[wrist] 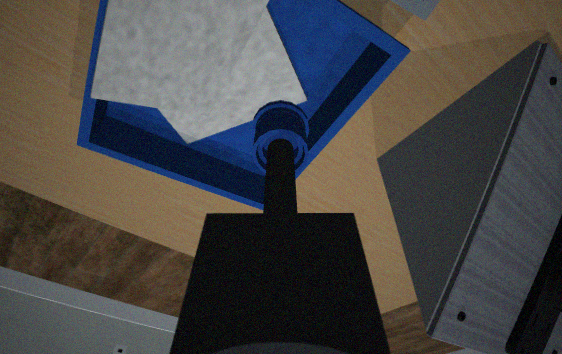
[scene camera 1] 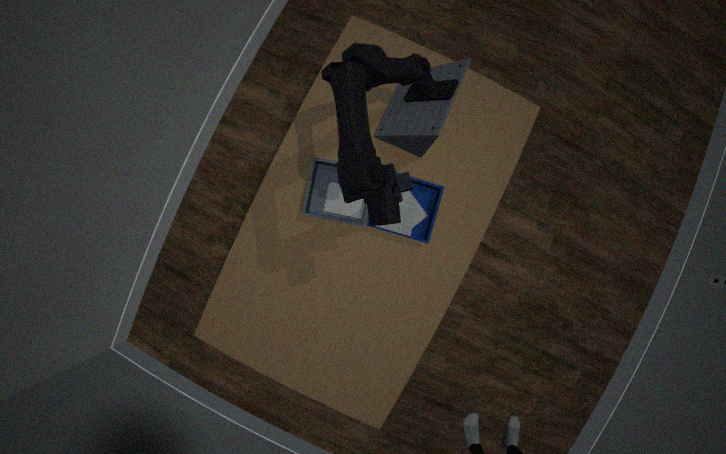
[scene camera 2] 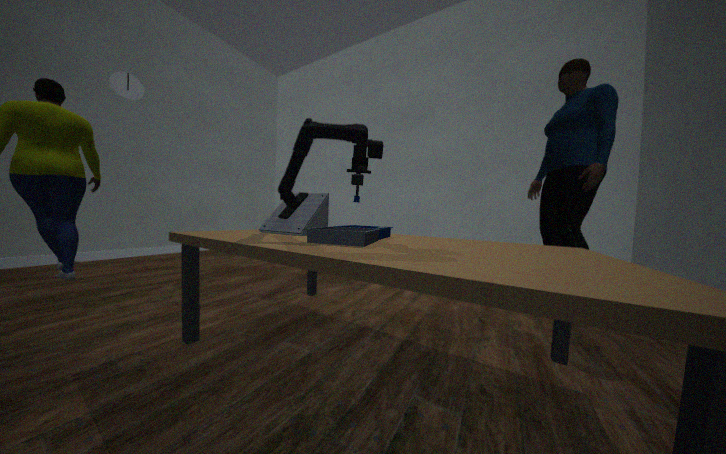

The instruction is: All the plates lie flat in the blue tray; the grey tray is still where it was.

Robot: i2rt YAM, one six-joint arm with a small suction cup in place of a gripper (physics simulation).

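Places are measured from the arm's base along level axes (x back, y right, z up), in centimetres.
Pixels of known places: end effector, tool point: [wrist: 280, 127] [scene camera 2: 356, 201]; arm's base, origin of the base link: [wrist: 551, 275] [scene camera 1: 429, 92] [scene camera 2: 294, 205].
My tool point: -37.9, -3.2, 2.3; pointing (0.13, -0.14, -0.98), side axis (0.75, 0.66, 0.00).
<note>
For each thing: its top centre in the pictures, then the offset to it from my tool point, as dx, dy, dz. Level surfaces: height alone.
- blue tray, middle of its top: [wrist: 221, 102] [scene camera 1: 405, 205] [scene camera 2: 364, 226] +0.1, -8.2, -11.7
- grey tray, middle of its top: [scene camera 1: 338, 191] [scene camera 2: 346, 228] -6.7, +16.8, -11.7
- pale plate, middle of its top: [scene camera 1: 346, 200] -8.2, +13.3, -15.2
- wooden table, its level: dz -16.7
The blue tray [scene camera 1: 434, 195] [scene camera 2: 384, 232] [wrist: 320, 45] holds pale plates [scene camera 1: 413, 211] [wrist: 195, 55] that look flat and overlapping; their number is unclear. The grey tray [scene camera 1: 308, 190] [scene camera 2: 337, 236] stands right beside it. A pale plate [scene camera 1: 336, 202] lies in the grey tray, partly hidden by the arm. My suction gripper [scene camera 2: 356, 199] [wrist: 281, 130] is open, with nothing on its cup. It hangs well above the trays. In the wrist view the cup overlaps the blue tray's inner edge and a plate corner. The arm hides the cup in scene camera 1.
The arm stands on a grey sloped base [scene camera 1: 409, 115] [scene camera 2: 302, 216] [wrist: 450, 165] near the trays, on the wooden table [scene camera 1: 331, 310] [scene camera 2: 481, 267]. A person in yellow [scene camera 2: 48, 139] and a person in blue [scene camera 2: 580, 128] stand beyond the table.
</note>
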